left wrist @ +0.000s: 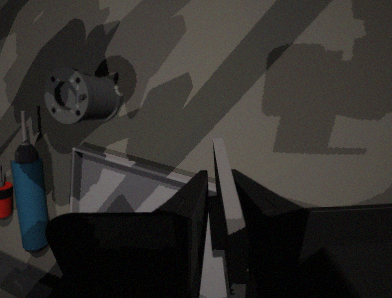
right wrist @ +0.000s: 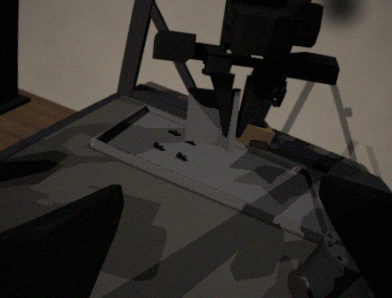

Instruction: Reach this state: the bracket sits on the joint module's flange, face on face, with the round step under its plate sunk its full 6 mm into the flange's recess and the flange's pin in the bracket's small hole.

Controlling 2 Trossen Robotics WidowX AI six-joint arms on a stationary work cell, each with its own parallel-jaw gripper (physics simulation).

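Seen in the pictures: left gripper, fingertip midpoint: (left wrist: 217,177) (right wrist: 230,136); right gripper, fingertip midpoint: (right wrist: 220,190); left arm's base at its link origin: (right wrist: 251,120).
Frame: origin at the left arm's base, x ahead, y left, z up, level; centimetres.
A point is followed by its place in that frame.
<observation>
The grey joint module (left wrist: 102,97) @[x 40.0, y -2.3, z -1.7 cm] (right wrist: 316,266) @[x 40.8, y -2.3, z -2.1 cm] stands on the table beside the tray. Its round flange, with a central recess and small holes, faces the camera in the left wrist view; fine detail is dark. My left gripper (left wrist: 217,177) @[x 32.6, y -16.7, z 8.5 cm] (right wrist: 230,136) @[x 32.6, y -16.7, z 8.5 cm] is shut on the light grey bracket (left wrist: 228,200) @[x 32.9, y -17.6, z 12.3 cm] (right wrist: 200,120) @[x 27.6, y -19.5, z 7.4 cm]. In the right wrist view the bracket is upright in front of the tray's far side, apart from the module. The round step and small hole cannot be made out. My right gripper (right wrist: 220,190) @[x 49.4, y -22.9, z 13.2 cm] is open and empty, its dark fingers at both sides of its view.
A shallow tray (left wrist: 73,182) @[x 29.0, y 7.1, z -3.5 cm] (right wrist: 170,177) @[x 25.3, y -20.4, z -4.3 cm] holds several dark screws (right wrist: 181,157) @[x 18.9, y -18.4, z -4.1 cm]. A blue-handled tool (left wrist: 31,205) @[x 26.0, y 14.8, z -1.7 cm] and a red tool (left wrist: 5,201) @[x 26.0, y 23.4, z -3.0 cm] are left of the tray in the left wrist view. An orange-brown block (right wrist: 257,136) @[x 5.0, y 0.9, z -1.9 cm] is behind the tray.
</observation>
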